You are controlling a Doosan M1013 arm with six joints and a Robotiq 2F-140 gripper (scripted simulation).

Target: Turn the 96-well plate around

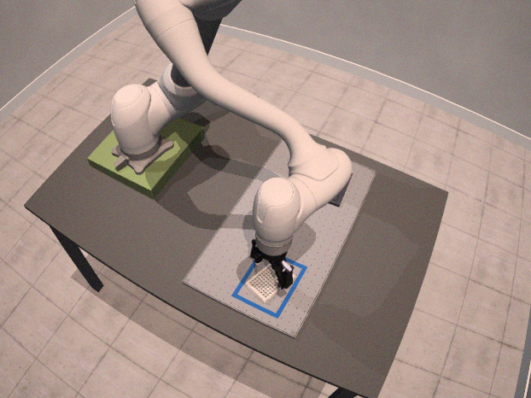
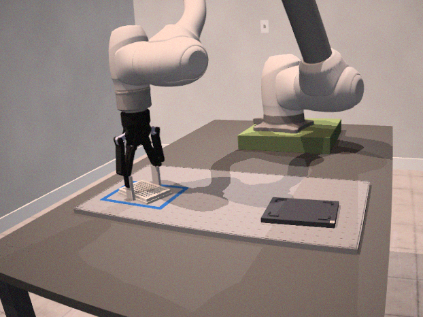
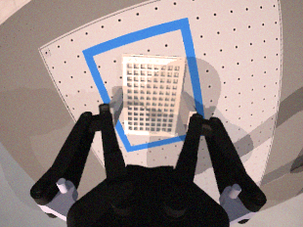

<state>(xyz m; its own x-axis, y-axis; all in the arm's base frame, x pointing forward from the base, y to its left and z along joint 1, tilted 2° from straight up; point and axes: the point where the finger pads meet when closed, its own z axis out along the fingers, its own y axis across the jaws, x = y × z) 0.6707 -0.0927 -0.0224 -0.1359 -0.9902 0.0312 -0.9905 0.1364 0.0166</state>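
Right now the dark plate nest N1 is 420 mm to the left of my hand, 70 mm behind it and 20 mm below it. From my hand the other things lie so: pale A1 mark 510 mm to the left, 40 mm behind, 20 mm below; white 96-well plate 20 mm below.
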